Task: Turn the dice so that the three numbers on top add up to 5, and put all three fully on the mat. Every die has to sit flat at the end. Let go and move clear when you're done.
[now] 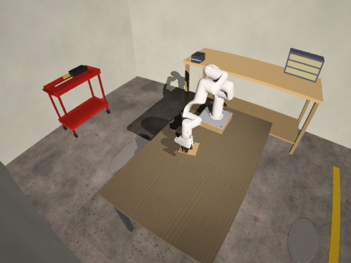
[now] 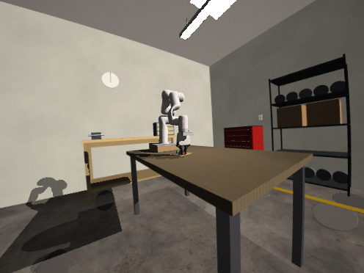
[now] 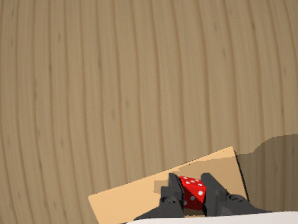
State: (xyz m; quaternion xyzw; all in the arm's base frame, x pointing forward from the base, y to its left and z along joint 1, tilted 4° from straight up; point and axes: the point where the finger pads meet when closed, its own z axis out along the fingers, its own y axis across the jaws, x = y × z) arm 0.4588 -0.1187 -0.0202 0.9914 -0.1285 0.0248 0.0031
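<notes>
The red die lies 1 cm below my hand. The rest, counted from my hand: tan mat: 5 cm behind, 2 cm below, 1 cm to the left; then blue die: 5 cm behind, 1 cm to the left, 1 cm below; then green die: 10 cm behind, 3 cm to the left, 1 cm below.
</notes>
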